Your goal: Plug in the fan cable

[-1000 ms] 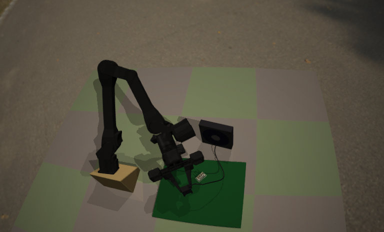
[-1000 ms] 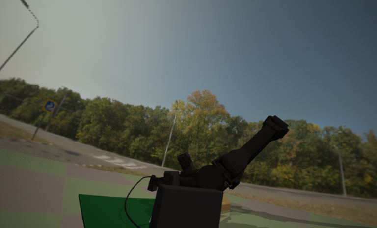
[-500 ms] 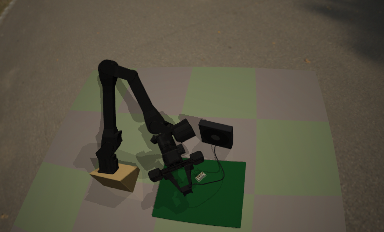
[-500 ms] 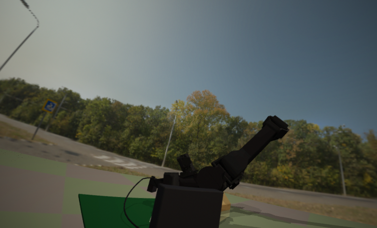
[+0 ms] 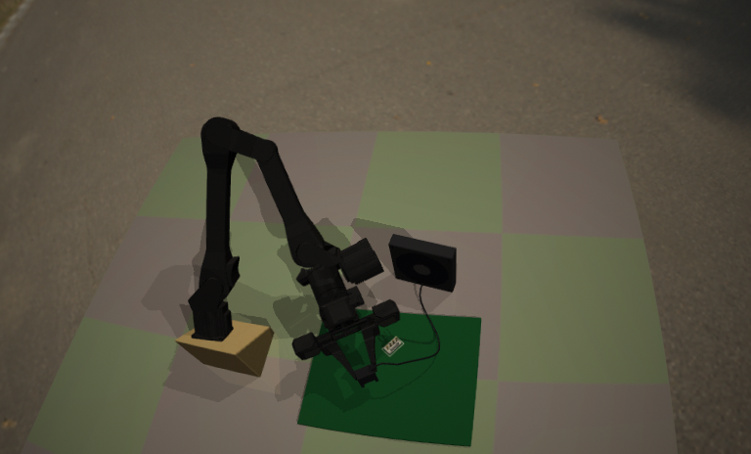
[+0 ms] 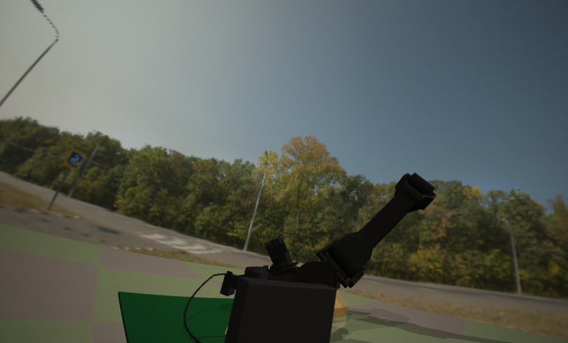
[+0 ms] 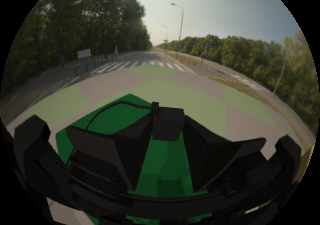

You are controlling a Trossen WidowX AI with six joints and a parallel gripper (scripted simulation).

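The green board is 8 cm below my gripper tip, 3 cm to the left of it and 3 cm ahead of it. From my gripper tip the other things lie so: black plug: 1 cm below; black fan: 21 cm to the left, 9 cm ahead, 1 cm below.
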